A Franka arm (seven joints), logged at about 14 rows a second.
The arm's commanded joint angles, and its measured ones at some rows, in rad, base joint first. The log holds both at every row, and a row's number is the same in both.
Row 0, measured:
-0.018 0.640 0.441 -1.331 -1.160 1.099 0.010
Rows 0 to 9, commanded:
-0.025 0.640 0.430 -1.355 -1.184 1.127 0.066
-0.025 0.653 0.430 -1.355 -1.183 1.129 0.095
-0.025 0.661 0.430 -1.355 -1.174 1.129 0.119
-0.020 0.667 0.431 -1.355 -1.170 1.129 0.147
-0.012 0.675 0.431 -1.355 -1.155 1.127 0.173
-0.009 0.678 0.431 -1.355 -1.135 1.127 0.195
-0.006 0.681 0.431 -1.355 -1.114 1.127 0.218
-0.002 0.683 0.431 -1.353 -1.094 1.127 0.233
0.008 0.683 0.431 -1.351 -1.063 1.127 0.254
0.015 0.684 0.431 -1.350 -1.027 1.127 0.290
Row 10, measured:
0.009 0.684 0.425 -1.336 -1.102 1.124 0.214
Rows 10 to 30, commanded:
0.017 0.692 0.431 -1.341 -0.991 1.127 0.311
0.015 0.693 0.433 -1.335 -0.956 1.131 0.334
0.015 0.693 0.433 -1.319 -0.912 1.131 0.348
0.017 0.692 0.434 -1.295 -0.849 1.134 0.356
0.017 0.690 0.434 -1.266 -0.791 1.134 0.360
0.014 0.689 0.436 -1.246 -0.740 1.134 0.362
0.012 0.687 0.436 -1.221 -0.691 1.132 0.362
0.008 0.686 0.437 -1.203 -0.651 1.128 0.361
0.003 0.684 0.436 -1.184 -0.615 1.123 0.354
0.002 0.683 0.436 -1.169 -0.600 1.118 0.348
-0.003 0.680 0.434 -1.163 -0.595 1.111 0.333
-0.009 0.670 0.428 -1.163 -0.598 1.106 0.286
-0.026 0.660 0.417 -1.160 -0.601 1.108 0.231
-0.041 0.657 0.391 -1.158 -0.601 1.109 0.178
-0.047 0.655 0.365 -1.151 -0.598 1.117 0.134
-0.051 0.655 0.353 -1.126 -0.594 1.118 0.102
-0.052 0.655 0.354 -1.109 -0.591 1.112 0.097
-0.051 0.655 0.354 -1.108 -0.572 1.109 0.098
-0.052 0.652 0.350 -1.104 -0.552 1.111 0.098
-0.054 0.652 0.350 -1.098 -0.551 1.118 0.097
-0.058 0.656 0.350 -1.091 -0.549 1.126 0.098
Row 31, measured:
-0.054 0.666 0.356 -1.089 -0.580 1.117 0.106
